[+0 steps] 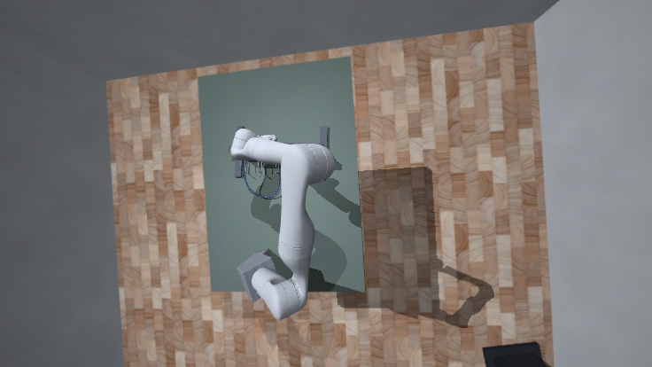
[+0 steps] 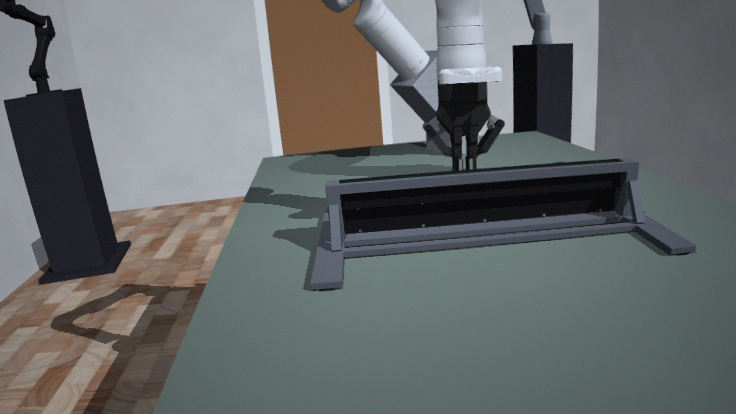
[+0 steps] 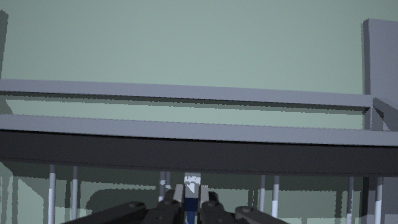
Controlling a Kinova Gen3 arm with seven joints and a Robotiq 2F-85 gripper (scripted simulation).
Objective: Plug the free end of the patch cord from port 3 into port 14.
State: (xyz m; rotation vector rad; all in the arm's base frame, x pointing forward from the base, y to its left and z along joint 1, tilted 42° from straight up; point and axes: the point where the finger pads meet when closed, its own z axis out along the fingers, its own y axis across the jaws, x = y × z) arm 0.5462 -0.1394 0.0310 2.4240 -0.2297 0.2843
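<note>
Now: the plug 10 mm below my hand and 10 mm ahead of it.
</note>
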